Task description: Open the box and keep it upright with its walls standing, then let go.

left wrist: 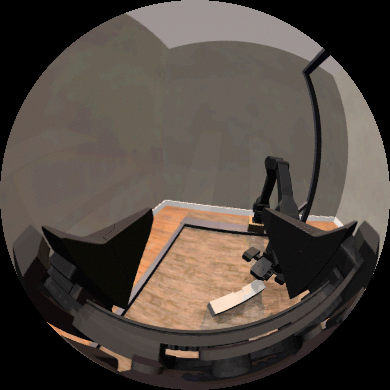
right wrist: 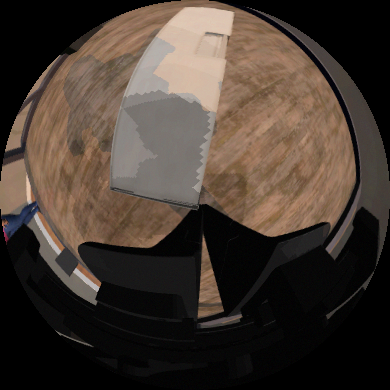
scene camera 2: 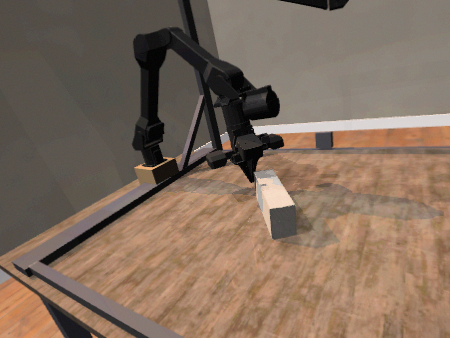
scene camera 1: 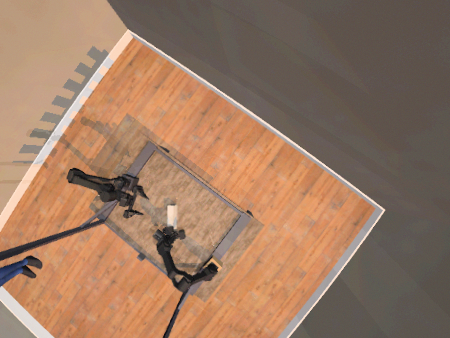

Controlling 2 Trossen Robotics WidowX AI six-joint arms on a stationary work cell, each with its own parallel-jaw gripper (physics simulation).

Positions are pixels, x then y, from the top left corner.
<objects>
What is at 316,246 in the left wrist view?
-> My left gripper.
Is my left gripper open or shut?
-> Open.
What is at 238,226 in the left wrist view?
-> A dark metal frame.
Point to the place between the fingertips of my right gripper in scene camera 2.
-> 252,182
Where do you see a dark metal frame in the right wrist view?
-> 330,240
</objects>
